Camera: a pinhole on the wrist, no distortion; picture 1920 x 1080 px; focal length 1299.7 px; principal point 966.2 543.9 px. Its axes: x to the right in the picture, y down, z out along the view. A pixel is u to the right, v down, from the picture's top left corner.
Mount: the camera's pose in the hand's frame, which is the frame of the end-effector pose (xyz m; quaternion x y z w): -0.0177 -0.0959 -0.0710 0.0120 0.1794 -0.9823 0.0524
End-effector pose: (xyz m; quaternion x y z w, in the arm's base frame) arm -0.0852 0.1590 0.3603 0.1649 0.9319 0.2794 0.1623
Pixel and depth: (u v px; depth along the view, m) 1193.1 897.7 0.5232
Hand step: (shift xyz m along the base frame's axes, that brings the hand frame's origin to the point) 0.1378 -0.2013 -0.5108
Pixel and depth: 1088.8 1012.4 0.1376
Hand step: -0.0027 -0.1433 -0.1362
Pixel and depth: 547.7 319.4 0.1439
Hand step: -0.0188 -0.0494 -0.1324
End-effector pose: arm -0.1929 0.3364 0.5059 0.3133 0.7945 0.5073 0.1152
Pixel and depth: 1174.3 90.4 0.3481
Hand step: 0.1735 0.1302 -0.2451
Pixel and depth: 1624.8 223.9 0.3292
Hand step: 0.2216 0.0261 -0.2794
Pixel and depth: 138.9 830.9 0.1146
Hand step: -0.0873 0.0132 -0.1404
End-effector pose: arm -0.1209 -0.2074 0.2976 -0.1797 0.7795 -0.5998 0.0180
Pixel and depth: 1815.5 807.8 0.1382
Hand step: 0.1556 -0.0485 0.1371
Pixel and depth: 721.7 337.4 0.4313
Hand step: 0.0833 -0.3885 0.0757
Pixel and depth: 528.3 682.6 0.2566
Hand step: 0.0270 -0.2165 0.1592
